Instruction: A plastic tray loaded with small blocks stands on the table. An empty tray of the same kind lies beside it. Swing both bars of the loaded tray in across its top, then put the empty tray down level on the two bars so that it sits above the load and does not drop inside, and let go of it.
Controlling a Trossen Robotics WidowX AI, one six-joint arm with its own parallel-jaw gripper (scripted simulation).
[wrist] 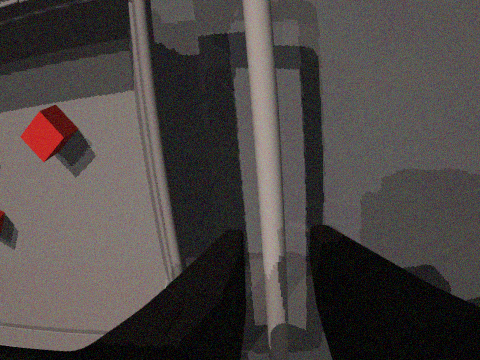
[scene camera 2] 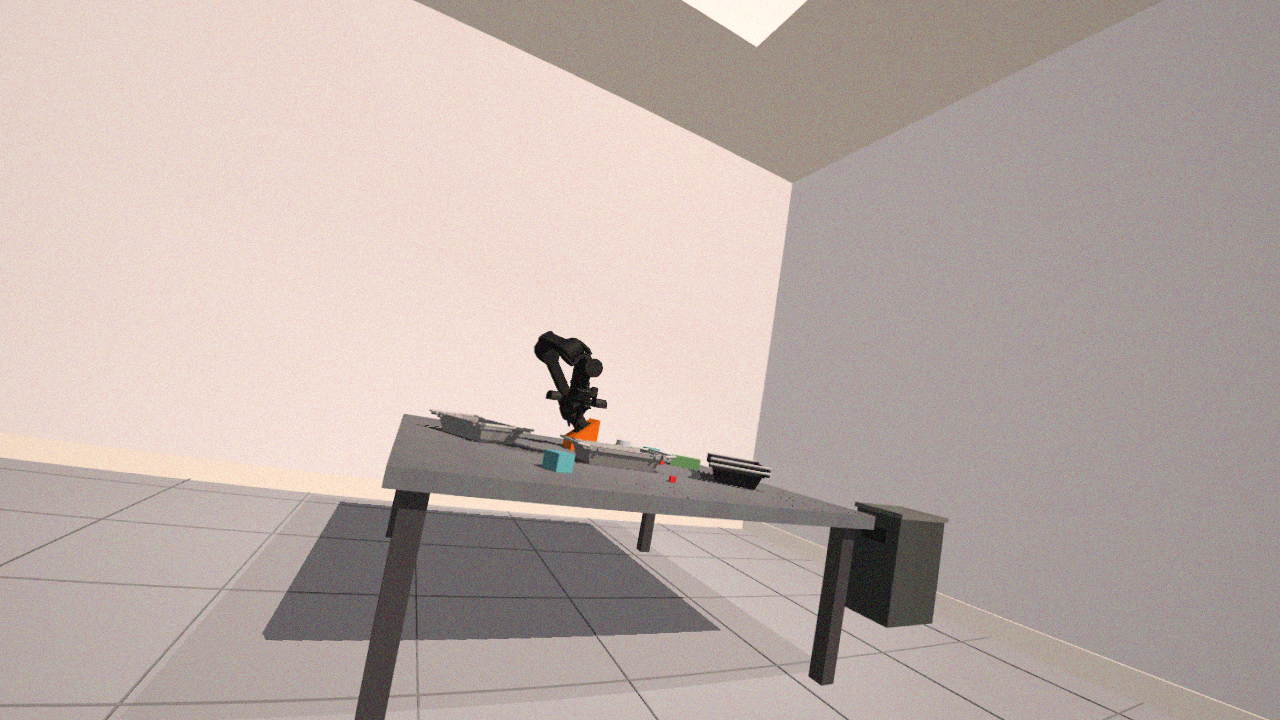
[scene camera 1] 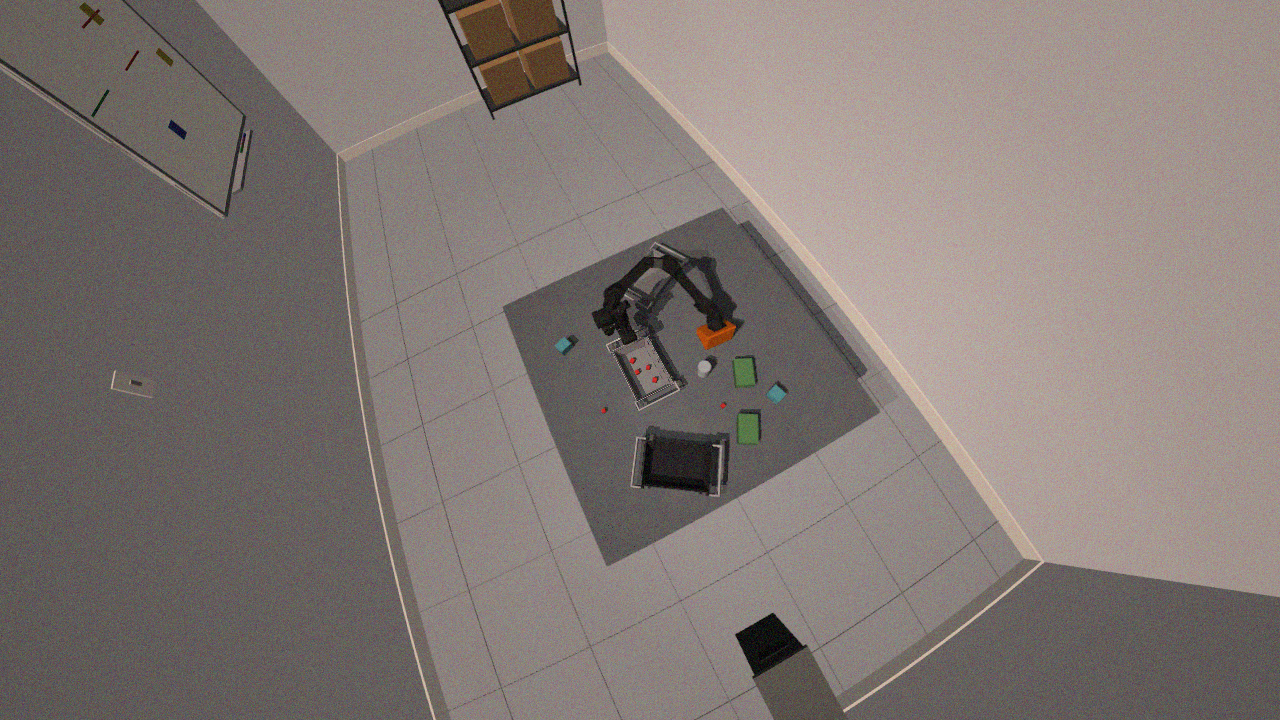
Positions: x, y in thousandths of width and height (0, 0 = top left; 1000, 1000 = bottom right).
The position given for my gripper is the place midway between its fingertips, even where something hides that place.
Note:
I see my gripper (scene camera 2: 447, 594).
My gripper shows as well in the wrist view (wrist: 576, 679).

